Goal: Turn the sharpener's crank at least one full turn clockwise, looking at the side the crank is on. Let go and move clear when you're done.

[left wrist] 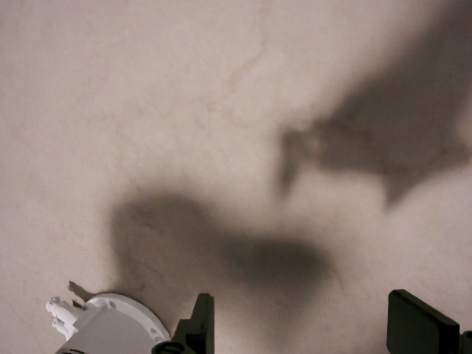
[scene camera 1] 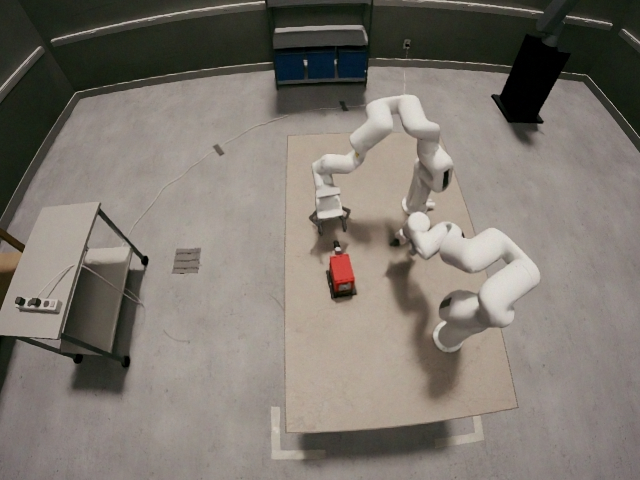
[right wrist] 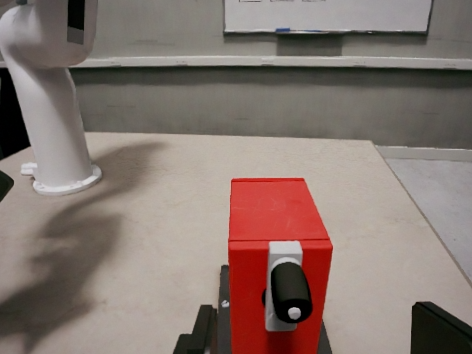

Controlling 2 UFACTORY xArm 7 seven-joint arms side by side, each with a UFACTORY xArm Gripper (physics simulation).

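Where they show: left gripper, between the fingertips: [left wrist: 301,322]; right gripper, between the fingertips: [scene camera 1: 333,233] [right wrist: 314,337]; left arm's base, origin of its link: [scene camera 1: 448,336] [right wrist: 69,181]; right arm's base, origin of its link: [left wrist: 126,335] [scene camera 1: 414,205].
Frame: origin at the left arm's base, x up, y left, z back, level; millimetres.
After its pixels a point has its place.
The sharpener's red body [scene camera 1: 341,267] @[x 128, y -348, z -348 mm] [right wrist: 280,210] @[x 128, y -353, z -352 mm] stands upright on its black base [right wrist: 224,287] @[x 8, y -313, z -302 mm]. Its grey crank arm [right wrist: 285,249] is upright on the end facing my right gripper. The black handle [scene camera 1: 336,244] @[x 140, y -442, z -342 mm] [right wrist: 291,292] @[x 140, y -456, z -339 mm] sticks out from the arm's upper part. My right gripper [scene camera 1: 332,230] @[x 145, y -488, z -342 mm] [right wrist: 314,337] @[x 145, y -488, z -342 mm] is open in front of the crank end, with its fingers spread to either side in the right wrist view. It holds nothing, and a gap to the handle shows in the scene view. My left gripper [scene camera 1: 395,241] @[x 116, y -415, z -58 mm] [left wrist: 301,322] @[x 116, y -415, z -58 mm] is open and empty, off to the side of the sharpener.
The sharpener stands on the beige table top [scene camera 1: 361,372] @[x 0, y 33, z -370 mm] [right wrist: 175,200] @[x 0, y -96, z -223 mm]. The left arm's base [scene camera 1: 447,336] @[x 105, y 12, z -46 mm] [right wrist: 65,182] @[x 18, y -44, z -16 mm] stands on the table. The right arm's base [scene camera 1: 413,205] @[x 57, y -595, z 66 mm] [left wrist: 117,325] @[x 28, y -582, z 95 mm] stands nearer the far end. A trolley [scene camera 1: 46,248] stands apart at the left.
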